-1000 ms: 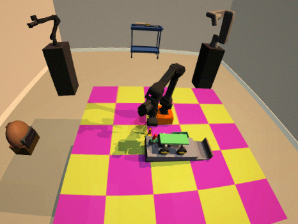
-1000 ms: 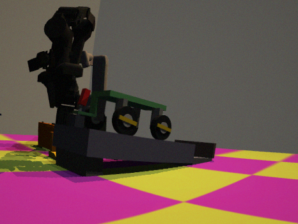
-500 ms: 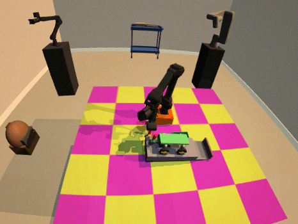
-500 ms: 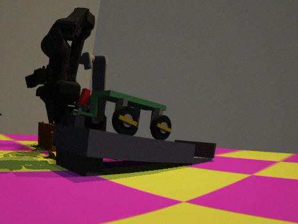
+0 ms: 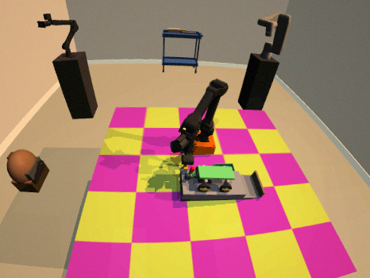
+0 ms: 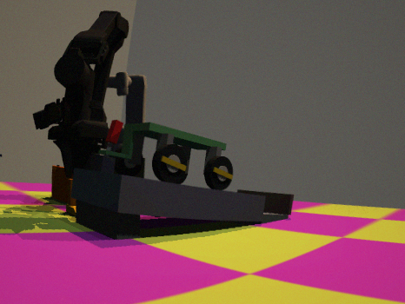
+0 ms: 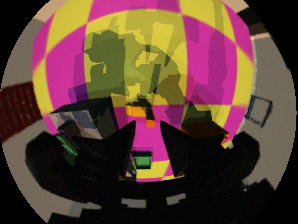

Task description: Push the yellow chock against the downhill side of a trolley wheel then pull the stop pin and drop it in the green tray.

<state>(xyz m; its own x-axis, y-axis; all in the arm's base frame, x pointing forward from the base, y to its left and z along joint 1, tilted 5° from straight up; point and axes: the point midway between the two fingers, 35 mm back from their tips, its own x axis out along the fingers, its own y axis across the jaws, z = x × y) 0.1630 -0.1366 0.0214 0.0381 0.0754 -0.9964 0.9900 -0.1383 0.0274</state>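
Right now the yellow chock is 20 mm ahead of my gripper tip and 50 mm below it. From my gripper tip the other things lie so: dark ramp: 160 mm ahead, 120 mm to the left, 20 mm below; trolley: 160 mm ahead, 110 mm to the left, 50 mm above; red-headed stop pin: 130 mm ahead, 60 mm above.
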